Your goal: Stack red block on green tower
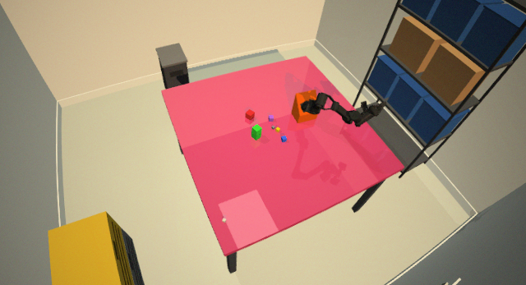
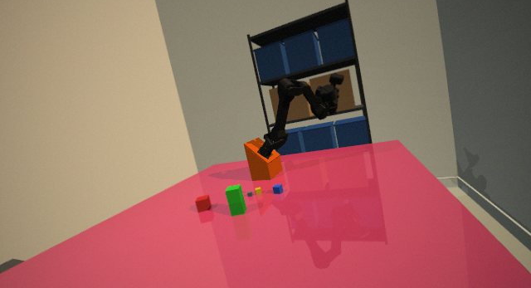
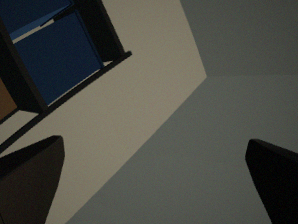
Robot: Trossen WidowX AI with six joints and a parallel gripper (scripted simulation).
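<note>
My gripper tip is 570 mm to the left of the red block, 550 mm short of it and 390 mm above it. Also, from my gripper tip: yellow block (450 mm ahead, 400 mm below, 380 mm to the right); then blue block (460 mm ahead, 400 mm below, 290 mm to the right); then grey block (470 mm ahead, 410 mm to the right, 410 mm below).
</note>
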